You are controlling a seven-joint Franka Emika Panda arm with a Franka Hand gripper.
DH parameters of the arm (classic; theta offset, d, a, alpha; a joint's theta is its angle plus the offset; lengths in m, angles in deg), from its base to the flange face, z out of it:
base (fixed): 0 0 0 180
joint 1: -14.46 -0.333 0 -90
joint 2: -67.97 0 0 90
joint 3: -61.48 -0.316 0.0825 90
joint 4: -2.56 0 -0.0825 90
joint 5: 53.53 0.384 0 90
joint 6: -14.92 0 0.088 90
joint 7: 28.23 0.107 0 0
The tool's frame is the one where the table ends.
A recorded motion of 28 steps. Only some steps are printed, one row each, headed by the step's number.
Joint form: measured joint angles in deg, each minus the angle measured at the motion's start. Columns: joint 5, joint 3, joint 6, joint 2, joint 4, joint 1, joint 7.
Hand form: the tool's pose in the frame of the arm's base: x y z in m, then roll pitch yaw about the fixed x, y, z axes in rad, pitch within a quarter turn. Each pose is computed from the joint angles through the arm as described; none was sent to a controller.
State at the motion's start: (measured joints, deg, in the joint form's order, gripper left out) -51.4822 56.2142 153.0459 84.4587 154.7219 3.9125 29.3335
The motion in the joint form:
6: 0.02 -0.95 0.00 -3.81 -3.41 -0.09 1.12
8: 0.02 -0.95 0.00 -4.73 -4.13 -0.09 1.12
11: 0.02 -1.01 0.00 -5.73 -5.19 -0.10 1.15
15: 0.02 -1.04 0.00 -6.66 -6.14 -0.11 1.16
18: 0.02 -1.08 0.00 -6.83 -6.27 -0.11 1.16
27: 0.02 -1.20 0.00 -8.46 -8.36 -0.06 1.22
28: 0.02 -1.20 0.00 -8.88 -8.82 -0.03 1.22
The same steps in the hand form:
6: 0.4106 0.1235 0.3357 -3.1112 -0.0171 -0.7590
8: 0.4145 0.1248 0.3341 -3.1133 -0.0139 -0.7587
11: 0.4200 0.1272 0.3342 -3.1115 -0.0130 -0.7576
15: 0.4251 0.1292 0.3340 -3.1103 -0.0118 -0.7568
18: 0.4257 0.1297 0.3336 -3.1108 -0.0112 -0.7561
27: 0.4368 0.1339 0.3361 -3.1023 -0.0128 -0.7554
28: 0.4393 0.1345 0.3361 -3.1012 -0.0125 -0.7558

